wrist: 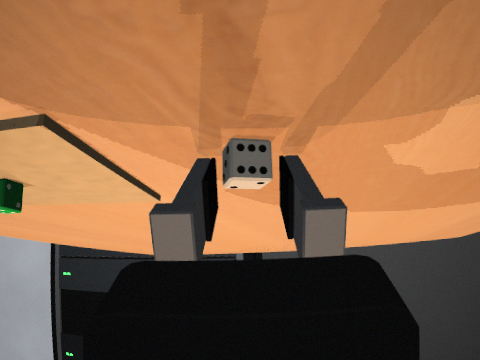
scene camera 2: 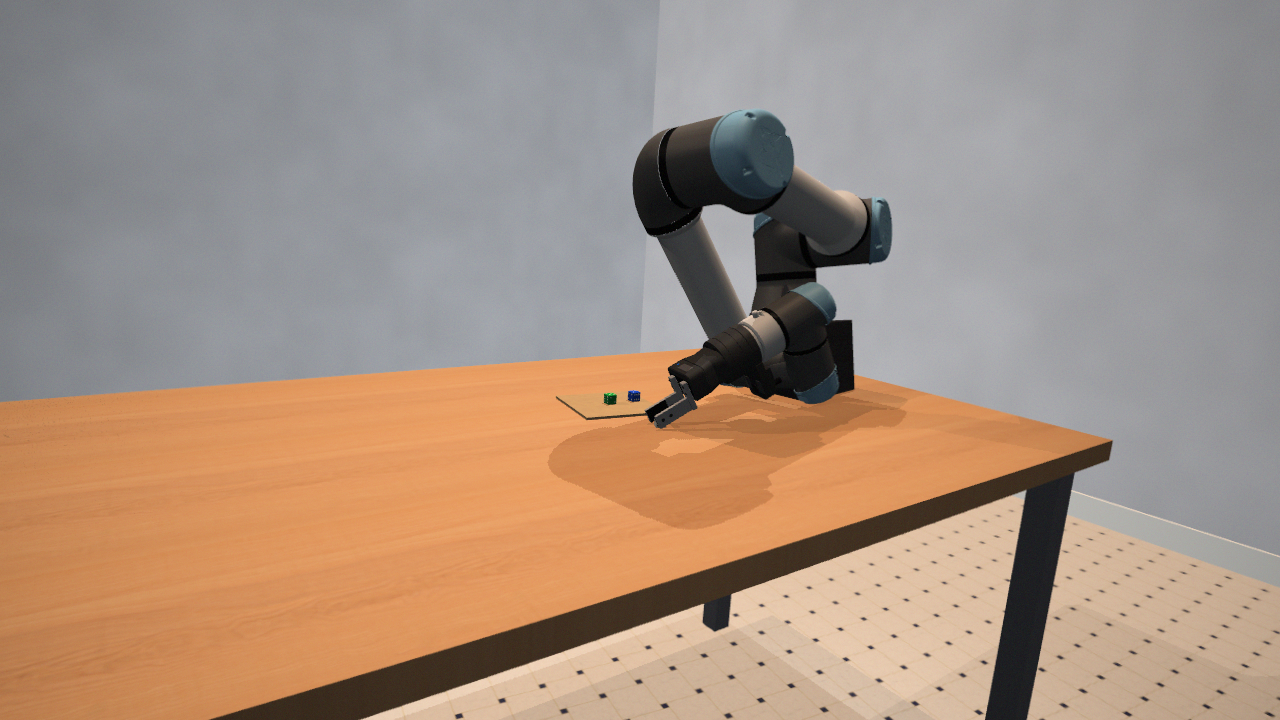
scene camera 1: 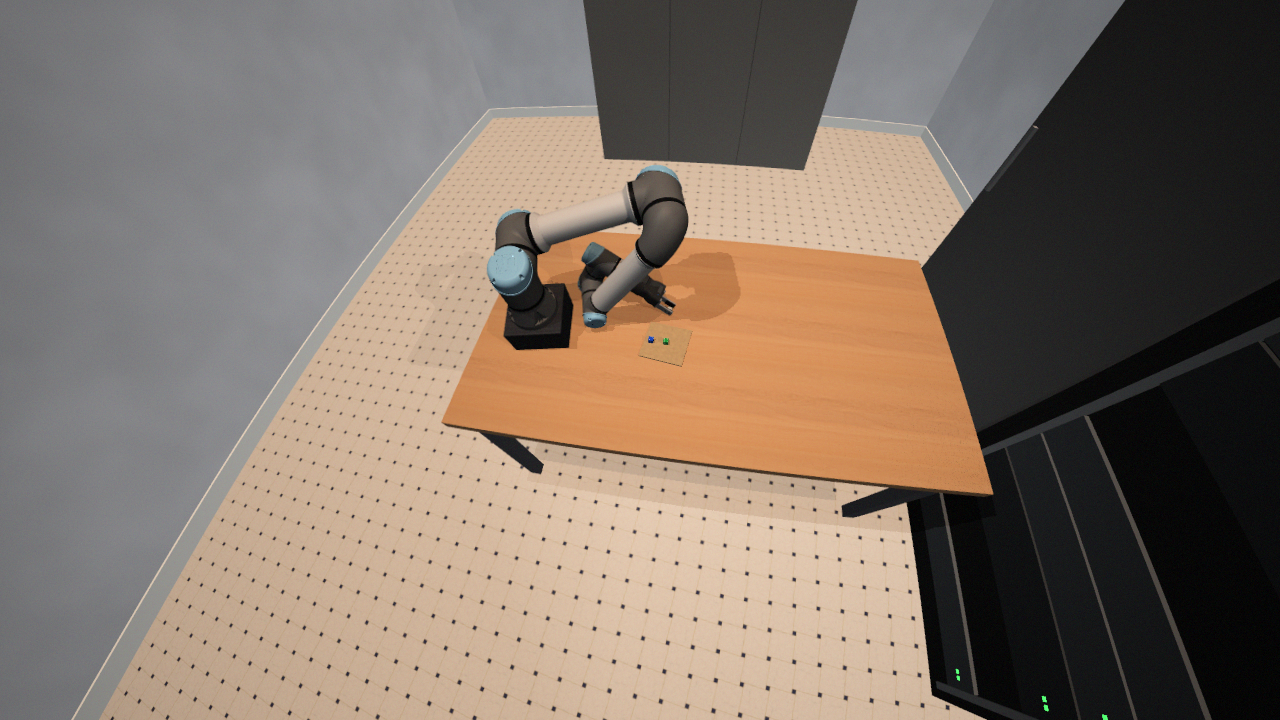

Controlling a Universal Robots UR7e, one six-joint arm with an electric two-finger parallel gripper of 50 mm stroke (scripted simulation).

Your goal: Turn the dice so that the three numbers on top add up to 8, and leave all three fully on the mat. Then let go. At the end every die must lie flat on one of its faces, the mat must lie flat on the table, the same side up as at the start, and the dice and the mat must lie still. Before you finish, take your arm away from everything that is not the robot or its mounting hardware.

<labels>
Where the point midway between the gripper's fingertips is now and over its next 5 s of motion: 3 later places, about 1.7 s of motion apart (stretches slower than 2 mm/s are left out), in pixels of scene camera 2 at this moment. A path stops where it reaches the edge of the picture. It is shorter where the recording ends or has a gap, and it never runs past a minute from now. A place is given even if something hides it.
The gripper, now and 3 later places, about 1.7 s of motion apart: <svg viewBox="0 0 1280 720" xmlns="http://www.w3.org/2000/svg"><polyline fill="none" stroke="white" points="652,419 681,374 676,362 660,347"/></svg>
</labels>
